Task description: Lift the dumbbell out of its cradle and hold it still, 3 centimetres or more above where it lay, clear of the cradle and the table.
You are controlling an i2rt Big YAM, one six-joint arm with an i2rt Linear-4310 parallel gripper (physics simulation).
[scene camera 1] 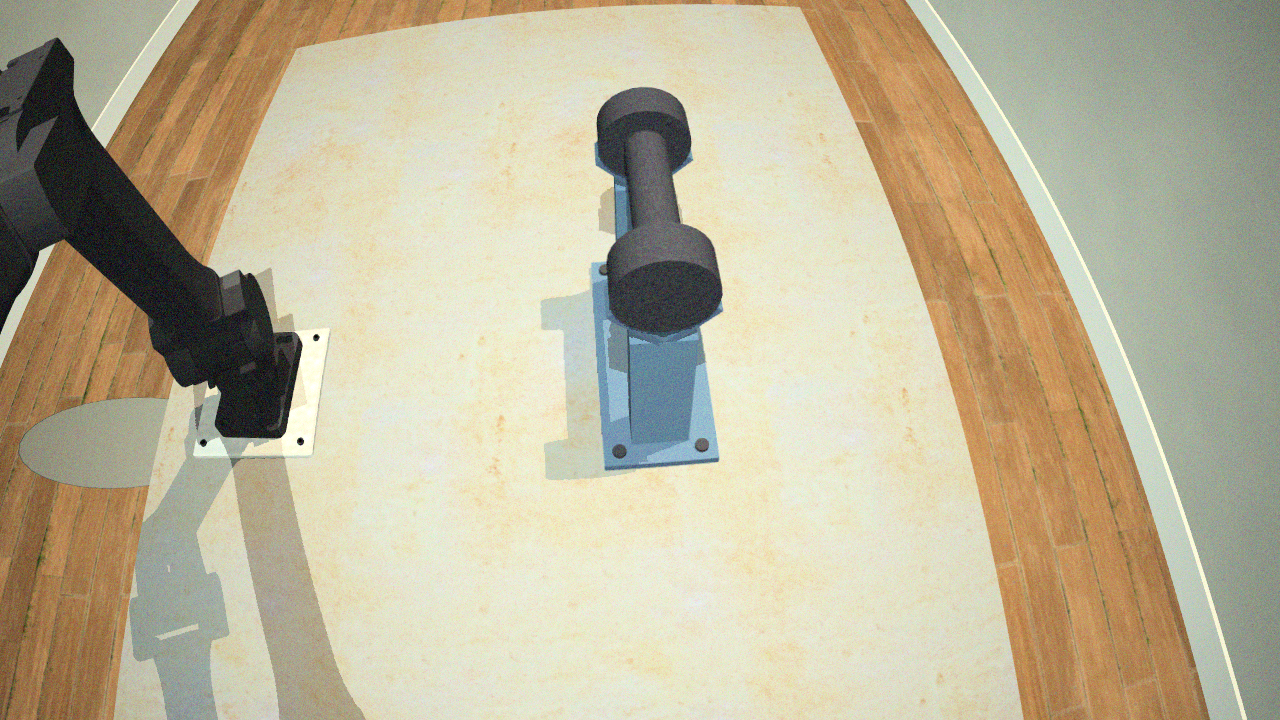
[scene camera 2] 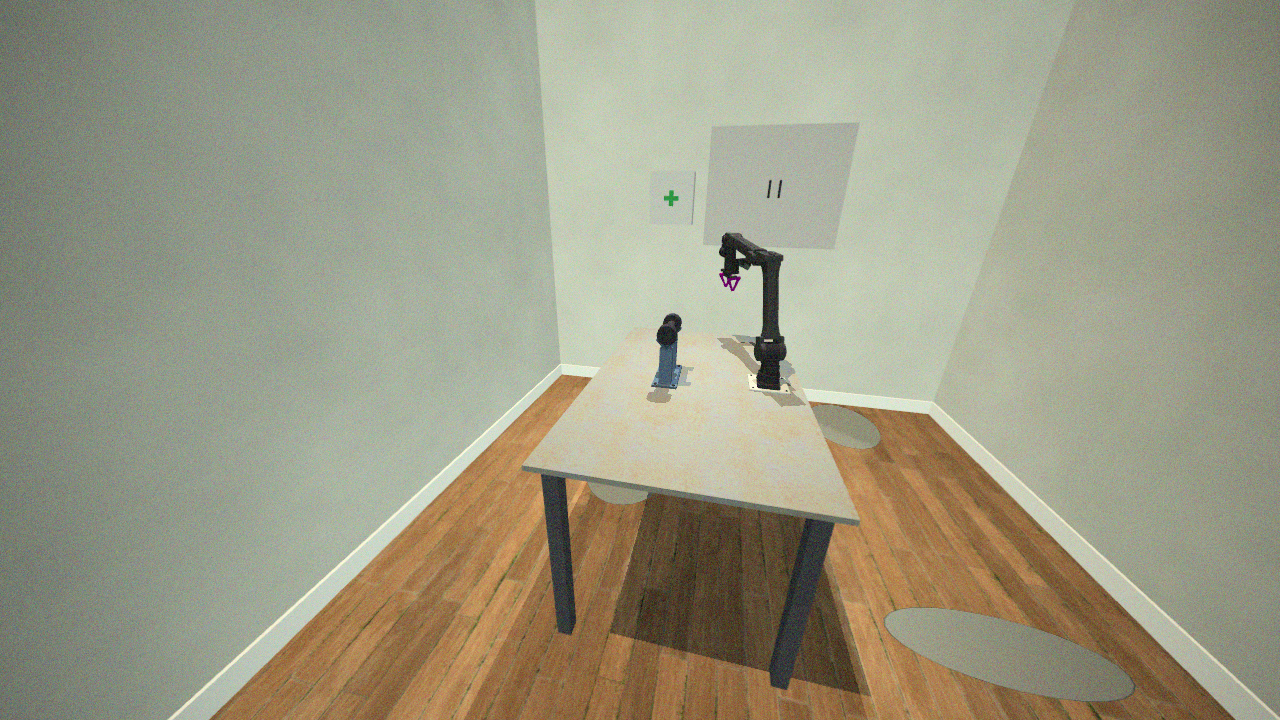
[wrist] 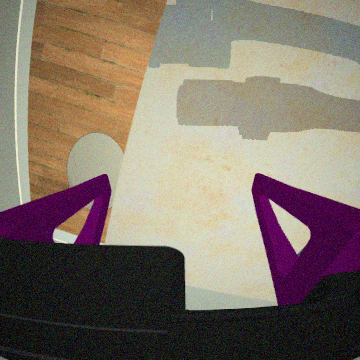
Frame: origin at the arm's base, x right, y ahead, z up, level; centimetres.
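Where they show: gripper, fingertip midpoint: [scene camera 2: 729, 288] [wrist: 180, 181]; arm's base at its link origin: [scene camera 1: 261, 388] [scene camera 2: 767, 383].
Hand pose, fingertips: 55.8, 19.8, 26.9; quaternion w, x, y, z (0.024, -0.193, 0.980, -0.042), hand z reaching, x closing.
Observation:
Each offset is from my fingertips to the centre of the thing, as dx, dy, dz. Level surfaces: height alone.
A dark grey dumbbell @[-58.8, +21.0, -6.6] [scene camera 1: 651, 179] [scene camera 2: 668, 329] lies level across the two uprights of a blue cradle @[-58.8, +21.0, -18.0] [scene camera 1: 662, 385] [scene camera 2: 667, 365], with one round head over each upright. The cradle stands on the table, its base plate held by bolts. My gripper [scene camera 2: 729, 286] [wrist: 180, 181] is open and empty, its purple fingers pointing down. In scene camera 2 it hangs above the table, higher than the dumbbell and to its right. The gripper does not show in scene camera 1. The dumbbell and cradle do not show in the wrist view.
The arm's white base plate [scene camera 1: 310, 394] [scene camera 2: 757, 385] is on the table @[dz -27.7] [scene camera 1: 805, 555] [scene camera 2: 698, 447] [wrist: 200, 210] near one long edge. The arm's links rise from it. Shadows of the arm fall on the table. A cabinet [scene camera 2: 787, 161] and a panel with a green cross [scene camera 2: 671, 214] are on the wall behind.

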